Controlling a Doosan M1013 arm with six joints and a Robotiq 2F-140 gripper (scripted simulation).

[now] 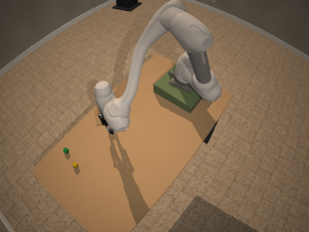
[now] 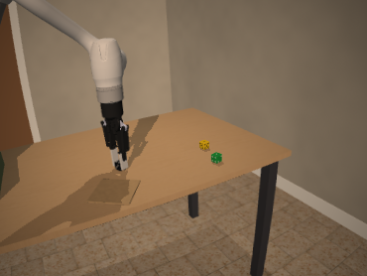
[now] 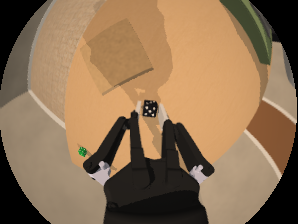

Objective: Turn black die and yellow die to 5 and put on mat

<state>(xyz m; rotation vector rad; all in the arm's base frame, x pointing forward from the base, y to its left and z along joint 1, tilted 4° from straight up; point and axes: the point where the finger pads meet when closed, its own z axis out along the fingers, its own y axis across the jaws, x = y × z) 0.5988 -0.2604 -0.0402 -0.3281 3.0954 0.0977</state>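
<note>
Now: hand 30 mm above the black die. The rest, counted from my hand: mat: 120 mm to the right, 90 mm behind, 40 mm below; green die: 290 mm ahead, 200 mm to the right, 30 mm below; yellow die: 340 mm ahead, 80 mm to the right, 30 mm below.
</note>
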